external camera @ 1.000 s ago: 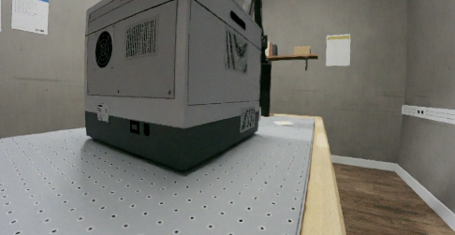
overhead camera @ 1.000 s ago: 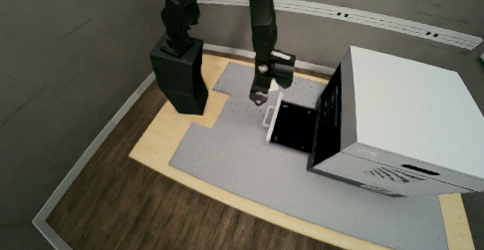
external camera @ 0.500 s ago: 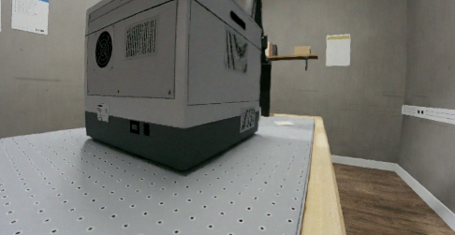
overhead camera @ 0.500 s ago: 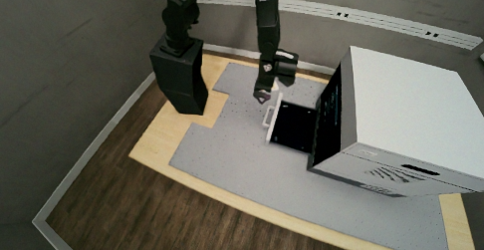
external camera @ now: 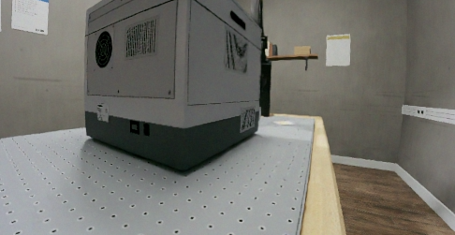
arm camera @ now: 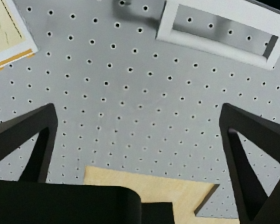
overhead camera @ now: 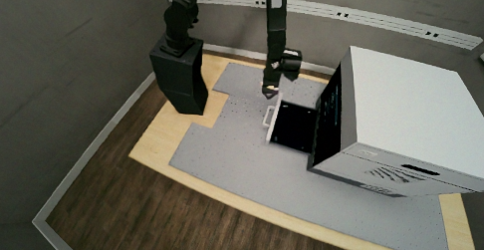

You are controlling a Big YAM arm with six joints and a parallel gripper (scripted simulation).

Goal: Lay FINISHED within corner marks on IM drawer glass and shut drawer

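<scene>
My hand is 160 mm to the right of the cassette FINISHED, 150 mm above it and 30 mm past it. Round my hand: drawer (170 mm ahead, 120 mm below, 80 mm to the right).
</scene>
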